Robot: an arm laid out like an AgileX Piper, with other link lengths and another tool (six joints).
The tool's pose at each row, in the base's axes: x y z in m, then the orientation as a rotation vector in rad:
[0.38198, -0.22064, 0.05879, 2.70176, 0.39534, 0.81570]
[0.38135, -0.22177, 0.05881, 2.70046, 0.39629, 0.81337]
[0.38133, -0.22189, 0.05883, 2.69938, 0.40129, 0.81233]
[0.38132, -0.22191, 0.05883, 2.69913, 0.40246, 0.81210]
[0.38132, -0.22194, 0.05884, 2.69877, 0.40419, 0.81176]
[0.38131, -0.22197, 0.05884, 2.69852, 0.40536, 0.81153]
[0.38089, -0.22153, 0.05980, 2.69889, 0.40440, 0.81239]
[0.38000, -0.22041, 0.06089, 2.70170, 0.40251, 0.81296]
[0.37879, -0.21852, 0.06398, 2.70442, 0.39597, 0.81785]
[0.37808, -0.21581, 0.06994, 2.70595, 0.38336, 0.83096]
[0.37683, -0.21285, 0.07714, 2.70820, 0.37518, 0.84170]
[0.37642, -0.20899, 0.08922, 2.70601, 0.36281, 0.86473]
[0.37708, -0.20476, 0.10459, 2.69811, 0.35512, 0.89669]
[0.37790, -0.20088, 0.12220, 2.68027, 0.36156, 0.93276]
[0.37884, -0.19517, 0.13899, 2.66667, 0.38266, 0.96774]
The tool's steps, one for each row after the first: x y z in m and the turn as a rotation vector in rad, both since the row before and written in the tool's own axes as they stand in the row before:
[-0.00088, 0.00094, -0.00016, -0.00123, -0.00139, -0.00143]
[-0.00005, 0.00011, 0.00000, 0.00044, -0.00004, -0.00363]
[-0.00001, 0.00002, 0.00000, 0.00011, 0.00000, -0.00085]
[-0.00001, 0.00003, 0.00000, 0.00017, 0.00000, -0.00125]
[-0.00002, 0.00003, 0.00000, 0.00011, 0.00000, -0.00085]
[0.00028, -0.00014, -0.00109, 0.00016, 0.00045, 0.00087]
[0.00021, -0.00080, -0.00160, 0.00204, -0.00005, 0.00222]
[0.00119, -0.00087, -0.00352, 0.00113, 0.00238, 0.00580]
[0.00329, -0.00055, -0.00568, -0.00058, 0.00740, 0.01056]
[0.00360, -0.00048, -0.00700, 0.00118, 0.00623, 0.00767]
[0.00709, 0.00044, -0.01052, -0.00204, 0.01455, 0.01090]
[0.00993, 0.00130, -0.01242, -0.00391, 0.02174, 0.00773]
[0.01144, 0.00237, -0.01376, -0.00715, 0.02723, -0.00349]
[0.01202, 0.00054, -0.01306, 0.00177, 0.02772, -0.01085]

